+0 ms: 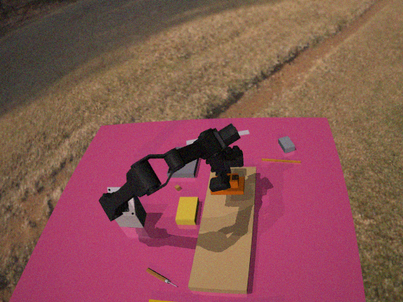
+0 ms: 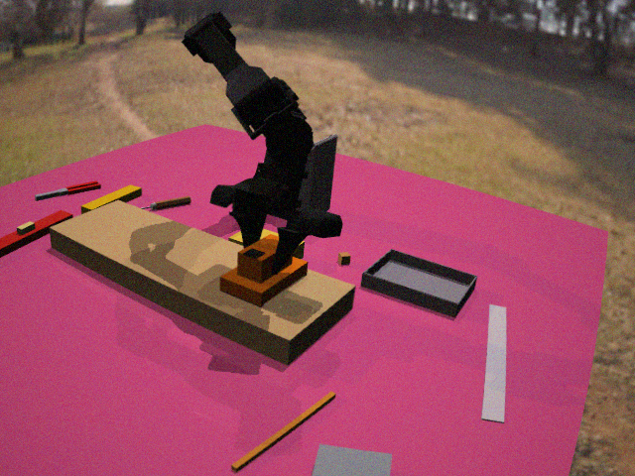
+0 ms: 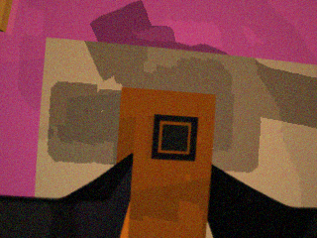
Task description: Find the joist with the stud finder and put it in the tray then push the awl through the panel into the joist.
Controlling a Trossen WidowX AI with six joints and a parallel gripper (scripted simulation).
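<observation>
Right now my gripper tip is 19 cm past the tray, 20 cm to the right of it and 5 cm above it. Round my gripper tip: small tan cube: 21 cm behind, 6 cm to the left, 6 cm below; orange stud finder: 1 cm ahead, 2 cm above; orange rod: 23 cm ahead, 14 cm to the left, 6 cm below.
</observation>
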